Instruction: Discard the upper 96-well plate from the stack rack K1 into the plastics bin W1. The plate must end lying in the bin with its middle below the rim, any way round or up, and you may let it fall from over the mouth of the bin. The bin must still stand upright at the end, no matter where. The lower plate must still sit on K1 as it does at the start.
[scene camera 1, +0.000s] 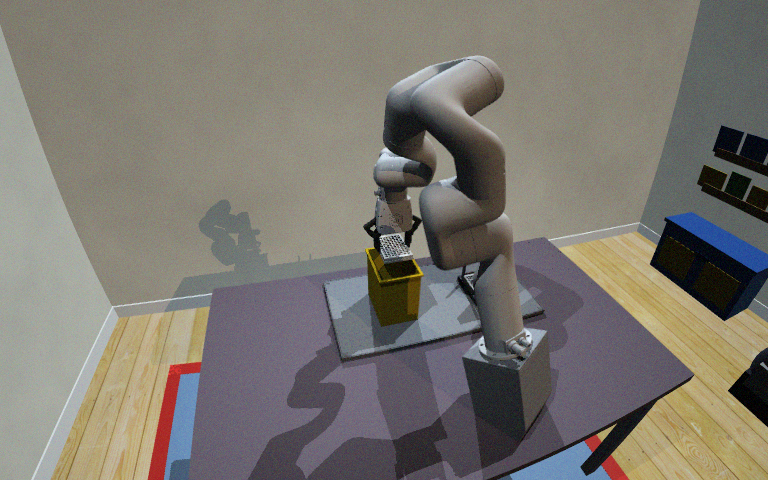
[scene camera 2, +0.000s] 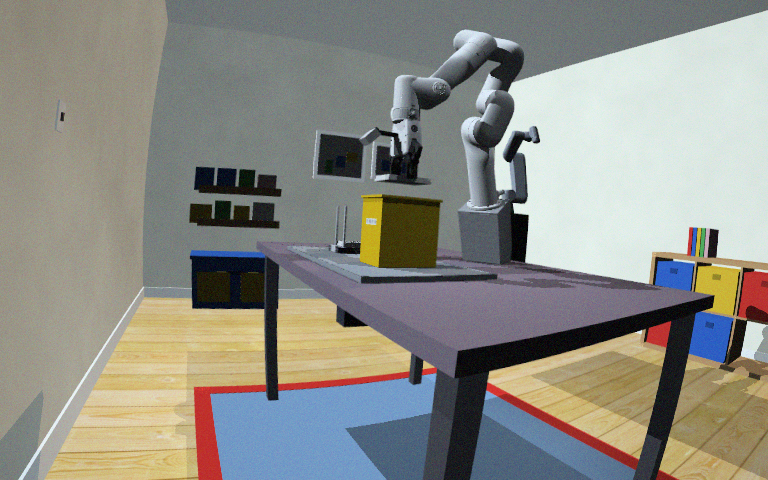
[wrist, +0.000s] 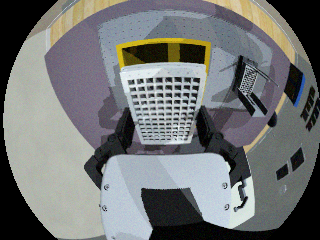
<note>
I see my gripper and a yellow plastics bin W1.
My gripper is seen too in scene camera 1 and in the wrist view.
</note>
